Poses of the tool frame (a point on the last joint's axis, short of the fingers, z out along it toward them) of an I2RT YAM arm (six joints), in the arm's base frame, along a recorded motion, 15 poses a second.
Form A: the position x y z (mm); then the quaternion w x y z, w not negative.
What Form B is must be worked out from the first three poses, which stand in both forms.
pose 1, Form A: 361.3 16.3 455.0 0.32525 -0.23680 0.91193 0.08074
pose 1, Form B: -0.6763 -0.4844 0.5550 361.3; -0.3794 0.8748 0.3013 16.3; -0.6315 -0.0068 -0.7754 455.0; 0 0 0 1
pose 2, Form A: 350.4 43.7 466.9 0.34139 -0.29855 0.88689 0.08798
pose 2, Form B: -0.5886 -0.5896 0.5530 350.4; -0.4695 0.8063 0.3599 43.7; -0.6581 -0.0478 -0.7514 466.9; 0 0 0 1
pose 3, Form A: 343.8 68.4 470.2 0.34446 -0.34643 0.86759 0.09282
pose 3, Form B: -0.5227 -0.6651 0.5334 343.8; -0.5372 0.7427 0.3997 68.4; -0.6620 -0.0776 -0.7455 470.2; 0 0 0 1
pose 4, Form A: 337.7 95.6 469.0 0.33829 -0.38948 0.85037 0.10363
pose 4, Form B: -0.4677 -0.7325 0.4946 337.7; -0.5923 0.6751 0.4398 95.6; -0.6561 -0.0873 -0.7496 469.0; 0 0 0 1
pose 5, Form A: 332.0 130.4 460.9 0.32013 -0.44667 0.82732 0.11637
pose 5, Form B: -0.3960 -0.8136 0.4257 332.0; -0.6646 0.5739 0.4785 130.4; -0.6337 -0.0934 -0.7679 460.9; 0 0 0 1
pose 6, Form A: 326.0 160.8 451.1 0.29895 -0.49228 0.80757 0.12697
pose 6, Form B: -0.3366 -0.8710 0.3578 326.0; -0.7192 0.4831 0.4994 160.8; -0.6079 -0.0893 -0.7890 451.1; 0 0 0 1
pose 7, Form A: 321.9 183.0 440.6 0.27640 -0.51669 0.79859 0.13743
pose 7, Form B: -0.3133 -0.9012 0.2994 321.9; -0.7493 0.4283 0.5051 183.0; -0.5835 -0.0661 -0.8094 440.6; 0 0 0 1
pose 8, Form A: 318.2 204.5 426.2 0.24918 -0.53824 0.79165 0.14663
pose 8, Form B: -0.2964 -0.9253 0.2367 318.2; -0.7791 0.3776 0.5004 204.5; -0.5524 -0.0361 -0.8328 426.2; 0 0 0 1
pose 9, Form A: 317.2 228.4 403.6 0.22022 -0.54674 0.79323 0.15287
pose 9, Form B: -0.3052 -0.9347 0.1822 317.2; -0.8000 0.3554 0.4833 228.4; -0.5165 0.0017 -0.8563 403.6; 0 0 0 1
